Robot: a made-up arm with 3 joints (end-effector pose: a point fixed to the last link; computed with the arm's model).
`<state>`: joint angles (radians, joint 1 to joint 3).
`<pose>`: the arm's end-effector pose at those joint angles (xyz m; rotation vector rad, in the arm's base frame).
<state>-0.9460 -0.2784 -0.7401</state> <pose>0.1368 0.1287 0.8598 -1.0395 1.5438 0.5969</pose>
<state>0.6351 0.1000 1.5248</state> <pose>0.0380 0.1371 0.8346 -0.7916 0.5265 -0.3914</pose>
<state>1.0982 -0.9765 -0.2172</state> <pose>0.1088 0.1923 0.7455 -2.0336 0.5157 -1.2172</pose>
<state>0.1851 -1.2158 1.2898</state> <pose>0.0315 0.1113 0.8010 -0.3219 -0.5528 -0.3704</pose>
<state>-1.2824 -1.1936 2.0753</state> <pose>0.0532 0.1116 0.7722 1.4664 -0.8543 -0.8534</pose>
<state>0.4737 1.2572 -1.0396</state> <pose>0.0268 0.1595 0.7244 1.0824 -1.6474 -0.6883</pose>
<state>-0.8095 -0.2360 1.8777</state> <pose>0.0158 0.0609 0.8047 0.9121 0.1149 -0.2198</pose>
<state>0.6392 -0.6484 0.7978</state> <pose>0.0541 0.1631 0.8164 -1.1833 0.2813 -0.5207</pose>
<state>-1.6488 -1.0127 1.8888</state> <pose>0.0354 0.0945 0.7827 1.7438 -0.4038 -0.8230</pose>
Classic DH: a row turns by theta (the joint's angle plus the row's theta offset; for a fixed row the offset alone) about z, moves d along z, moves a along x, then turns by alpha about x. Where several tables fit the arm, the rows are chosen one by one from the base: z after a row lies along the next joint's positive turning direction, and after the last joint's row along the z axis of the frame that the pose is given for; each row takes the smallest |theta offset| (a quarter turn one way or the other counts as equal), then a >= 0, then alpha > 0; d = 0 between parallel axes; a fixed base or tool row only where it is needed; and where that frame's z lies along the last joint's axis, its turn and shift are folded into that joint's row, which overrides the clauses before.
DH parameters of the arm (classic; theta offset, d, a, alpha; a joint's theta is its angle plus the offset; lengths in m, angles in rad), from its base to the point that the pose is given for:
base (fixed): 1.5708 0.78 0.087 -1.5708
joint 1: 1.511 -0.0779 -0.038 1.5784
joint 2: 0.1886 0.0332 0.0371 2.4946
joint 3: -0.3205 -0.0148 -0.0692 -1.5004
tool (fixed): -0.8793 0.0371 0 0

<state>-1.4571 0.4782 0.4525</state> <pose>0.1124 0.0328 0.8423 0.1094 1.0958 1.1505</pose>
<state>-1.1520 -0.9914 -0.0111</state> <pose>0.0936 0.0421 0.8796 0.1063 0.9272 -0.1278</pose>
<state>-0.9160 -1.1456 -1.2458</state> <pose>0.1665 0.1054 0.8691 -0.8700 1.7216 -0.0179</pose>
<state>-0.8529 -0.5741 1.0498</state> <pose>0.0429 0.0544 0.8457 0.4281 0.4066 -0.1875</pose>
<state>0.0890 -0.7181 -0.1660</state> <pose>0.1136 0.1708 0.8439 -1.2341 1.0793 -0.5627</pose>
